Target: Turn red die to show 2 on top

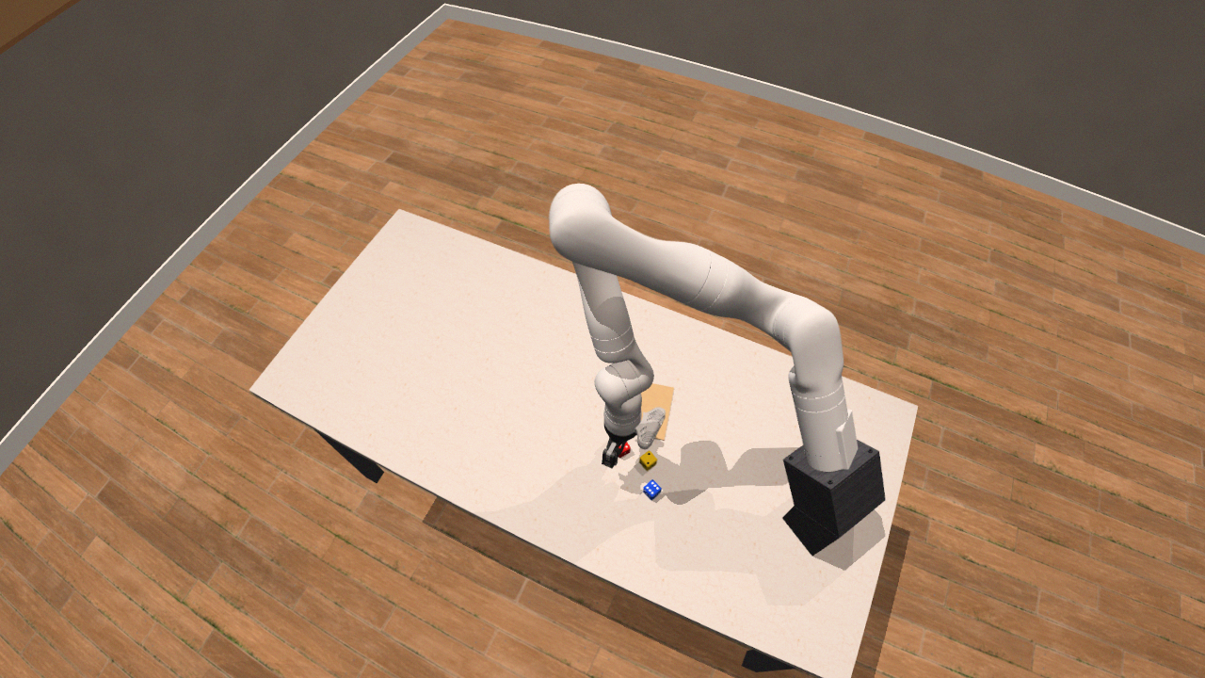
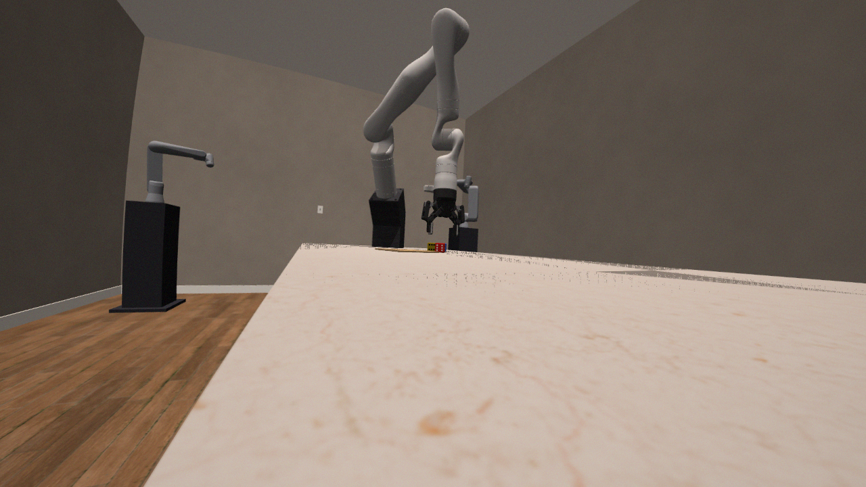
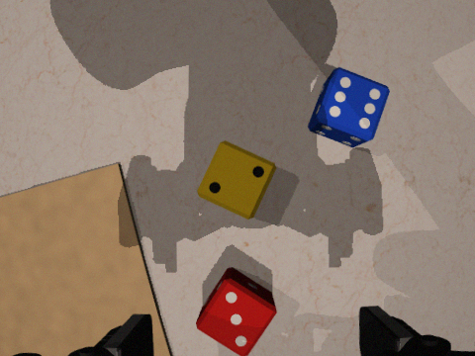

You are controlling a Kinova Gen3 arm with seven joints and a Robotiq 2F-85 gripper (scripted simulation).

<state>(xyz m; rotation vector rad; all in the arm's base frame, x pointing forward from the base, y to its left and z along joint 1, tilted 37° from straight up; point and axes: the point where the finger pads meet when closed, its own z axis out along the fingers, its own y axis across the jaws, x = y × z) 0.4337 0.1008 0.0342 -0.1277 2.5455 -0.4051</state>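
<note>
Right now the red die is 1 cm to the right of my hand and 5 cm below it. Also, from my hand: blue die 10 cm behind, 5 cm to the left, 5 cm below; yellow die 6 cm behind, 1 cm to the right, 5 cm below; tan mat 1 cm ahead, 13 cm to the right, 6 cm below.
</note>
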